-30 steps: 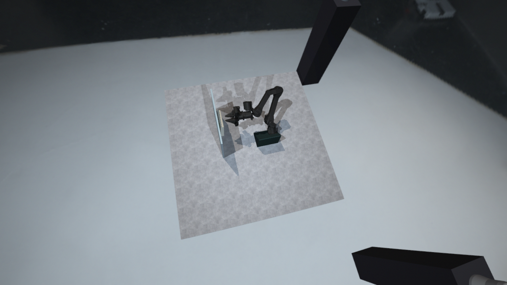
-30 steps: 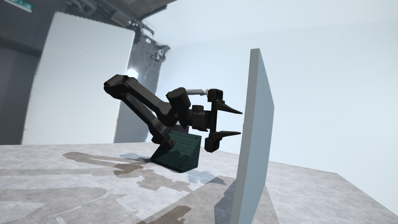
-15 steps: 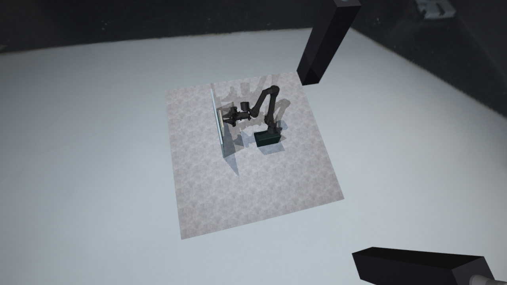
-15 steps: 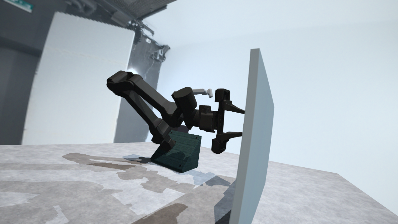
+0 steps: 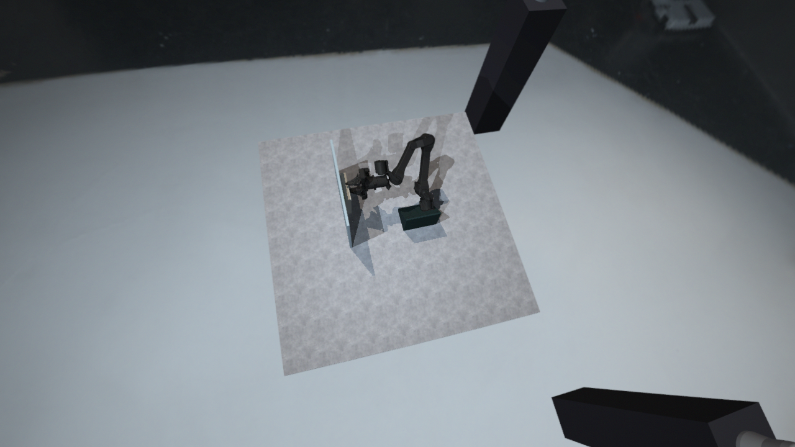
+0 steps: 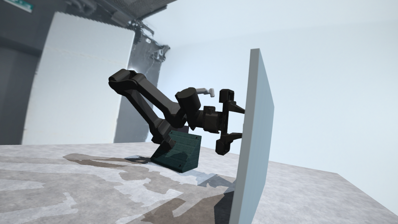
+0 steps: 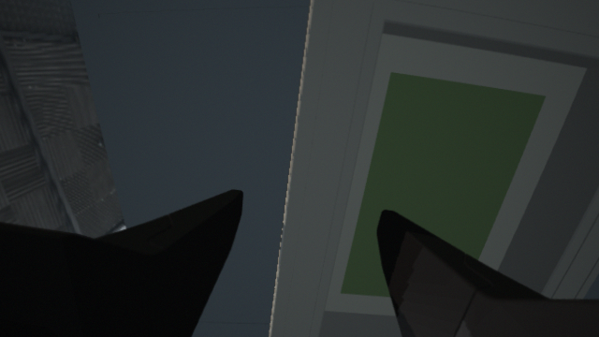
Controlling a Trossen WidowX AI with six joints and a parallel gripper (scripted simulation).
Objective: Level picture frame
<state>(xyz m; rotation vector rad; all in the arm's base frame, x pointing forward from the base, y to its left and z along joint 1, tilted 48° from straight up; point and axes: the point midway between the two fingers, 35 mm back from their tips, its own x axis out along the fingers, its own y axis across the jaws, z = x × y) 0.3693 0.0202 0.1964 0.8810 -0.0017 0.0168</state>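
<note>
My gripper tip is 5 cm above the picture frame, 1 cm to the right of it and 1 cm short of it. Round my gripper tip: grey-blue wall panel (7 cm below, 2 cm ahead, 1 cm to the left).
</note>
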